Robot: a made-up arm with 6 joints.
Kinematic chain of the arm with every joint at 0, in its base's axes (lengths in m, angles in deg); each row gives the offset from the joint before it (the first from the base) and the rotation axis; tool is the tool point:
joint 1: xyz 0 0 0.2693 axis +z
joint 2: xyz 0 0 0 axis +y
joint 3: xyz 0 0 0.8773 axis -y
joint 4: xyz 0 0 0 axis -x
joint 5: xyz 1.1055 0 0 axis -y
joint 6: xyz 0 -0.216 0 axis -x
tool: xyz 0 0 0
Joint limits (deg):
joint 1: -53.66..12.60
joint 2: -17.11..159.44
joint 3: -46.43..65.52
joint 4: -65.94..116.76
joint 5: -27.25..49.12
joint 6: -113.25..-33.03
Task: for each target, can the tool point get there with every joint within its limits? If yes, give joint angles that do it. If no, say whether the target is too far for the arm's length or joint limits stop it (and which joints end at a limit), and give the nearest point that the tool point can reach.
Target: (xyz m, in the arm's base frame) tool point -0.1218 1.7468 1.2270
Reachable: no: joint limits stop it (at a limit: joint 1, joint 2, joint 4) | nearest point 0.7944 0.2772 1.3584 | short by 1.737 m
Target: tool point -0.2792 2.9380 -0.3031
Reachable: no: too far | nearest point -0.4015 0.7099 -0.4541 | short by 2.237 m
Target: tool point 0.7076 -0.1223 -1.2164
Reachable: yes | joints -8.22 114.40 9.26 84.72 25.23 -46.28
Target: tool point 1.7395 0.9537 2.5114
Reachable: no: too far | nearest point 1.2325 0.3751 1.7807 | short by 1.061 m
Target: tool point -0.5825 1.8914 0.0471
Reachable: no: joint limits stop it (at a limit: joint 1, joint 2, joint 4) | nearest point -0.3802 0.6810 -0.2543 | short by 1.264 m
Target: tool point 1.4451 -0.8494 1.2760
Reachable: yes | joints -30.03 44.69 53.53 86.77 11.81 -89.97
